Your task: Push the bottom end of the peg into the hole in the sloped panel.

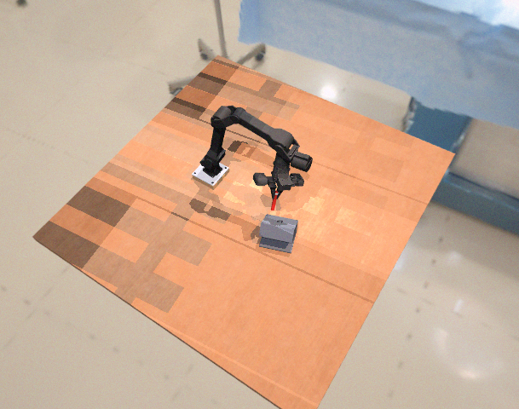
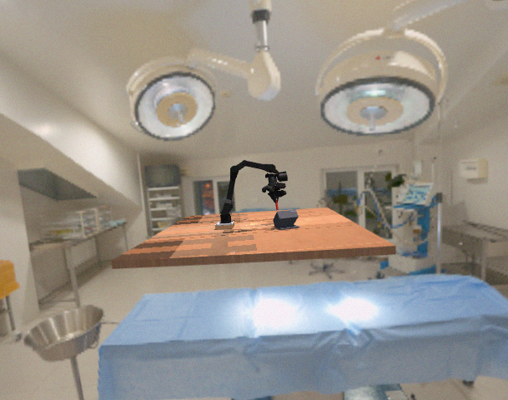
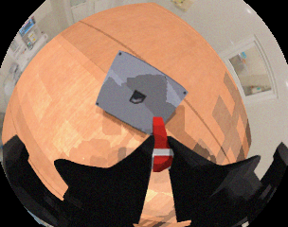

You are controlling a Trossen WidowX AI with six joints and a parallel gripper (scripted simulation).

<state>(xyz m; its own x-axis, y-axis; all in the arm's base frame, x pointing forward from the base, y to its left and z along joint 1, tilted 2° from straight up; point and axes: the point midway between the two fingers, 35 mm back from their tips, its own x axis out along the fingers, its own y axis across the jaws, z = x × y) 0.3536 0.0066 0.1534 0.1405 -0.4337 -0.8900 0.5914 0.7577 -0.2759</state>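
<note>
Right now the grey sloped panel is 10 cm below my gripper tip, 6 cm ahead of it and 4 cm to the right of it. From my gripper tip the other things lie so: red peg: 1 cm above.
</note>
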